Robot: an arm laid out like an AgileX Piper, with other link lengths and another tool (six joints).
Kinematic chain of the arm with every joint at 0, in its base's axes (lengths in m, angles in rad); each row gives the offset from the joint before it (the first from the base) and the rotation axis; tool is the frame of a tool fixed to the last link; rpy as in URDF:
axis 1: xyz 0 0 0.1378 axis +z
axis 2: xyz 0 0 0 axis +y
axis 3: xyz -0.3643 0 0.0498 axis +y
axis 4: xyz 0.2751 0 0.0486 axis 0.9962 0 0.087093
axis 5: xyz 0 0 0 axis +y
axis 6: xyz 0.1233 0 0.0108 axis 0.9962 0 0.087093
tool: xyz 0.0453 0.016 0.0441 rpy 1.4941 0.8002 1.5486
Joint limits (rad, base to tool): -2.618..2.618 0..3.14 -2.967..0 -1.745..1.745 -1.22..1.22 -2.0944..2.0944
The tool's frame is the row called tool.
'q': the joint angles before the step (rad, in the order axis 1, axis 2, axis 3, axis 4, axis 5, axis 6). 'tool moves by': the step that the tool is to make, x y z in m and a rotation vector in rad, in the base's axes. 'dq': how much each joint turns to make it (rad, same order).
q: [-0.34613, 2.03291, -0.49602, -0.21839, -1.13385, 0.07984]
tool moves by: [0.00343, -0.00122, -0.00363, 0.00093, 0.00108, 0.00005]
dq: [0.00000, 0.01539, -0.01177, 0.00001, -0.00234, 0.00000]
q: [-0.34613, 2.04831, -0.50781, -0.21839, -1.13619, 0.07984]
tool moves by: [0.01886, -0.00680, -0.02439, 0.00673, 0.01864, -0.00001]
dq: [0.00001, 0.08877, -0.06895, 0.00002, -0.00001, 0.00000]
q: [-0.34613, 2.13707, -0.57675, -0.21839, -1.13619, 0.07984]
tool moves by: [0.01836, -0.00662, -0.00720, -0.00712, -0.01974, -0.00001]
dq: [0.00001, 0.04876, -0.06977, 0.00002, 0.00002, 0.00000]
